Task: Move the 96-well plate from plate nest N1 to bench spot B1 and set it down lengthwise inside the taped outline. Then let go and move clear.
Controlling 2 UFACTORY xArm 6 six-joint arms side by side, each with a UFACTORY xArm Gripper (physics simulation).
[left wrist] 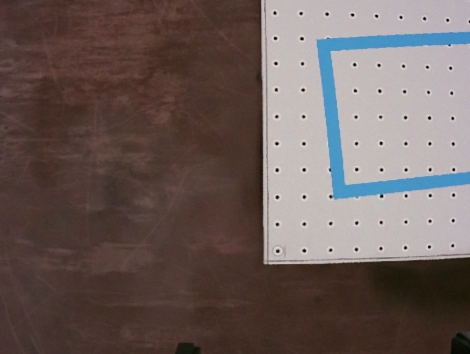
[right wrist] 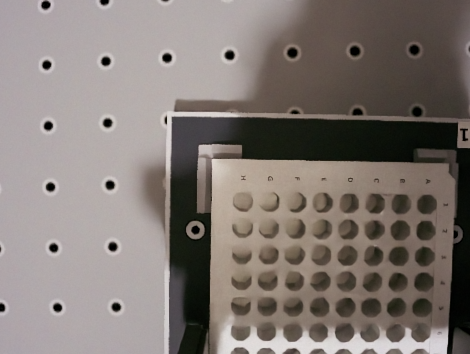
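Frame: origin at the left arm's base, x ahead, y left, z up, level; centimetres.
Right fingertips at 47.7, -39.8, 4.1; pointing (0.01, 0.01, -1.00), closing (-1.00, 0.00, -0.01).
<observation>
Pixels of each thing's top centre, then the offset from my right fingertips to it, as dx, dy, dz. "pt": a spot on its surface instead. Level surfaces: height alone.
- white 96-well plate, centre of its top: (right wrist: pixel 331 345) +0.0, -0.7, -0.2
- dark plate nest, centre of its top: (right wrist: pixel 325 335) +0.0, -0.6, -1.2
- blue taped outline, a spot on its surface: (left wrist: pixel 332 120) pt -11.5, +42.9, -2.8
- light perforated board, height of its surface: dz -2.8
- brown table top, height of its surface: dz -4.1
- screw, centre of its top: (right wrist: pixel 195 230) +4.8, -4.4, -1.6
- label, a spot on its surface: (right wrist: pixel 464 135) pt -5.3, -8.1, -1.6
The white 96-well plate (right wrist: pixel 332 242) sits in the dark plate nest (right wrist: pixel 325 136), between its light corner guides, in the right wrist view. Its lower part runs out of view. My right gripper (right wrist: pixel 328 342) is open, with one fingertip beside each long side of the plate and a narrow gap at the left side. My left gripper (left wrist: pixel 324 348) is open and empty, its fingertips showing at the bottom edge of the left wrist view. The blue taped outline (left wrist: pixel 332 120) lies on the pegboard at the right of that view; its right end is cut off.
The light perforated board (left wrist: pixel 304 210) (right wrist: pixel 80 155) bears the outline and the nest. Its left and lower edges show in the left wrist view, beside the brown table top (left wrist: pixel 135 175). A screw (right wrist: pixel 195 230) sits in the nest base left of the plate. A label (right wrist: pixel 464 135) is at the nest's upper right.
</observation>
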